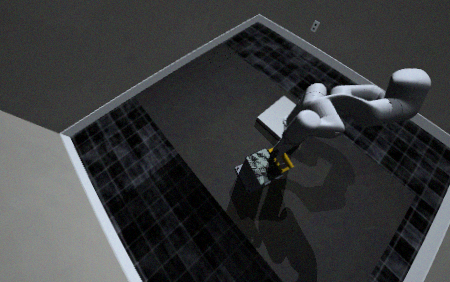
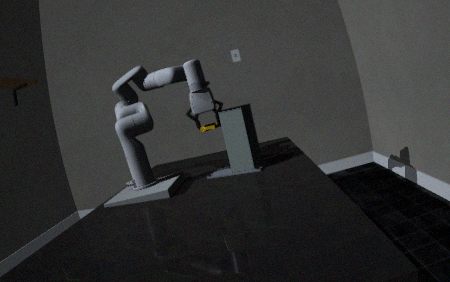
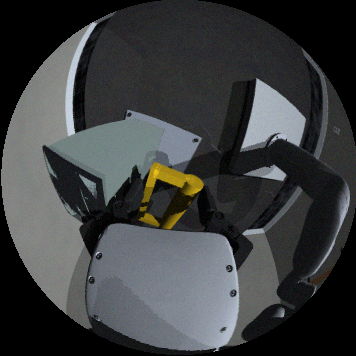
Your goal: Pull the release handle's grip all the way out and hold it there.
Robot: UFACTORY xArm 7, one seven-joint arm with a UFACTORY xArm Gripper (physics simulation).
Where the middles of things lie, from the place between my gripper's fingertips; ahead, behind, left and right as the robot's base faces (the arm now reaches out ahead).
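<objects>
From where my hand is, I find the base plate [image 3: 176,146] 20 cm below my hand and 8 cm ahead of it.
</objects>
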